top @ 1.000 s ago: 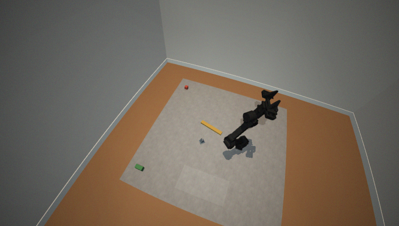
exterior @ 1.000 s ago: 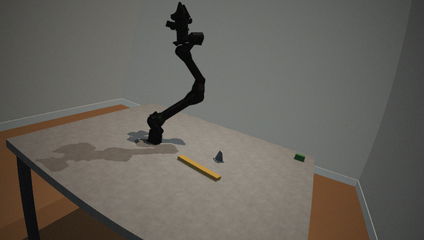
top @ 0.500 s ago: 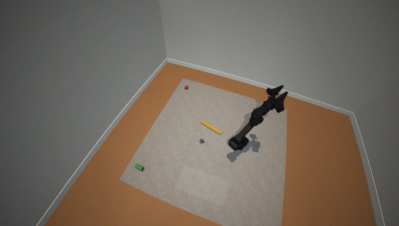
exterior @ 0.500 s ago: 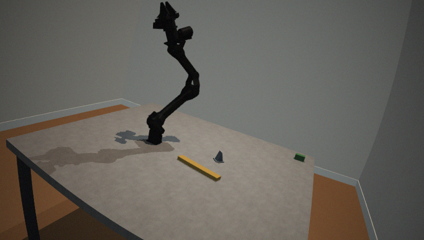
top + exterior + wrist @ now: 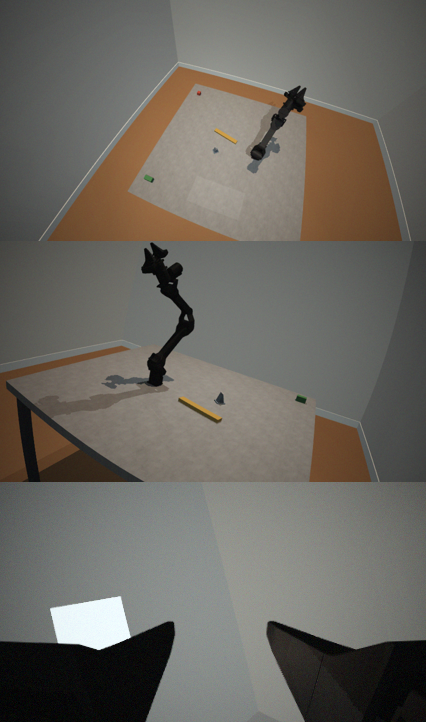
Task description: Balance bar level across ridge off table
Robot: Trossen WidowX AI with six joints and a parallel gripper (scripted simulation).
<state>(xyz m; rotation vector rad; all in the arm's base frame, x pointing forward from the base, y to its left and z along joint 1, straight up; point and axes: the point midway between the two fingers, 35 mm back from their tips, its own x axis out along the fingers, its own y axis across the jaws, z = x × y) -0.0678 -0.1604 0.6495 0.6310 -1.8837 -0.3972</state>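
Right now the yellow bar is 670 mm below my gripper tip, 380 mm ahead of it and 90 mm to the left of it. Also, from my gripper tip: green block 820 mm ahead, 680 mm to the left, 660 mm below; small red cube 820 mm ahead, 660 mm below, 320 mm to the right.
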